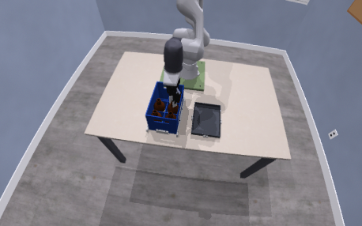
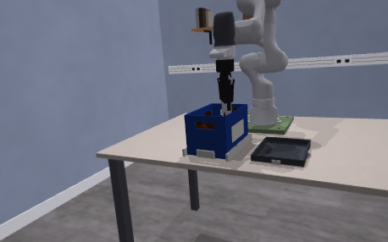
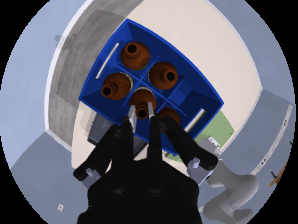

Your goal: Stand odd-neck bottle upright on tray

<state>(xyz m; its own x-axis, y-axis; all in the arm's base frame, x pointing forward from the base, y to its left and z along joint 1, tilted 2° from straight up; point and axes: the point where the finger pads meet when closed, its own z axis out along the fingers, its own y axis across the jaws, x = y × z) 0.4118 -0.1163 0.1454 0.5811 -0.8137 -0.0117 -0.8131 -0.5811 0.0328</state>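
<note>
My gripper is now 1 cm past the blue crate, 4 cm to the left of it and 9 cm above it. From my hand the other things lie so: dark tray 3 cm ahead, 23 cm to the left, 16 cm below; bottle 9 cm behind, 2 cm to the left, 9 cm below.
</note>
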